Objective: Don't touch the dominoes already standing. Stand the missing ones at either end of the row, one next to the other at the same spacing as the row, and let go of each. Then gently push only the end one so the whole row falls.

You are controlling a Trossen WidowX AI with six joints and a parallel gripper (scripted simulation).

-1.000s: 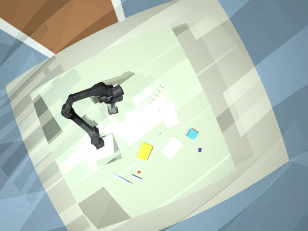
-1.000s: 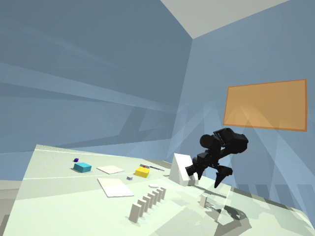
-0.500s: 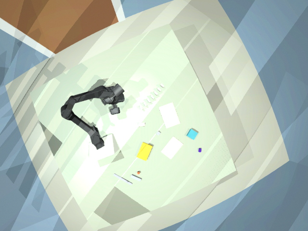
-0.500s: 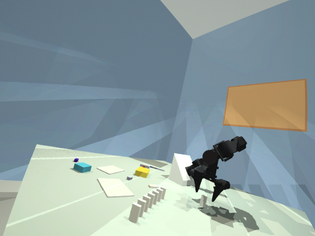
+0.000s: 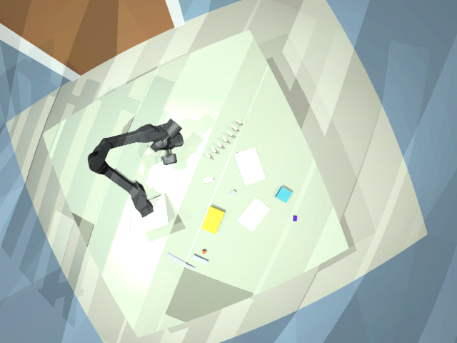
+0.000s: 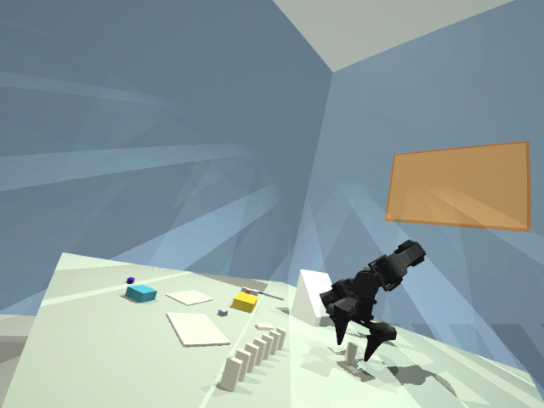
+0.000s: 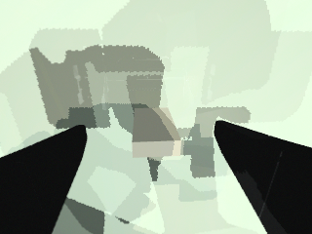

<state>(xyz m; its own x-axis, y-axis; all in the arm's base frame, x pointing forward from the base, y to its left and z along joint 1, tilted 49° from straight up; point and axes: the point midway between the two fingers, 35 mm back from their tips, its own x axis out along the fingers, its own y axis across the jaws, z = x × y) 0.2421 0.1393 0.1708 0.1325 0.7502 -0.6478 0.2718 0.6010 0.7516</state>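
My gripper tip is now 160 mm short of the grey cube, 350 mm to the left of it and 20 mm above it. The rest, counted from my gripper tip: orange cube 110 mm behind, 540 mm to the right, 10 mm below; then yellow block 10 mm ahead, 420 mm to the right, 10 mm below; then cyan block 370 mm ahead, 480 mm to the right, 10 mm below.
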